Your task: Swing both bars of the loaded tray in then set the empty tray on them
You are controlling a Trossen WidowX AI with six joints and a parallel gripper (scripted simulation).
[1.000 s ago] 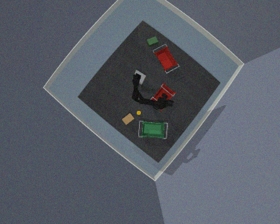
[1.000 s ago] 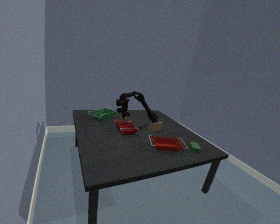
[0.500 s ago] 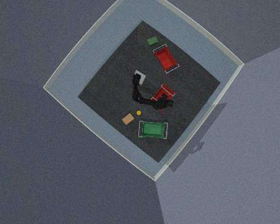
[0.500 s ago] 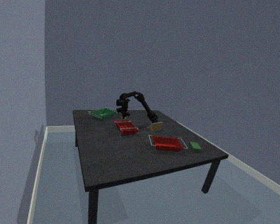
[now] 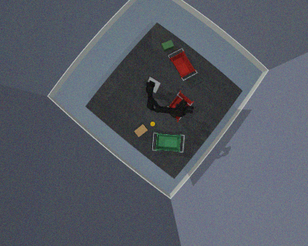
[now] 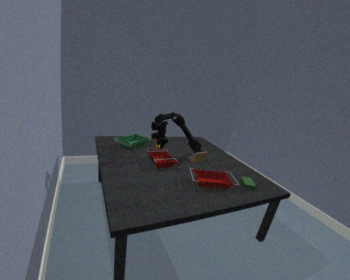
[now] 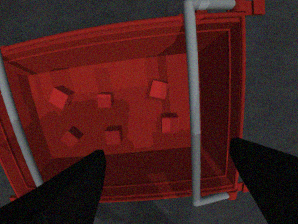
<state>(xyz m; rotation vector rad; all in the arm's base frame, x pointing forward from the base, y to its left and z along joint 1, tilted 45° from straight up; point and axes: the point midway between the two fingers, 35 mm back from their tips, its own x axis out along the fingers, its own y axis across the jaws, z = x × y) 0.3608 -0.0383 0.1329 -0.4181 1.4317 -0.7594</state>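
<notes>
My gripper tip is 48 cm to the right of the red tray, 17 cm past it and 6 cm above it. From my gripper tip the other things lie so: green block 61 cm to the left, 42 cm behind, 9 cm below; then tan block 36 cm to the right, 22 cm behind, 8 cm below; then yellow piece 24 cm to the right, 15 cm behind, 10 cm below.
</notes>
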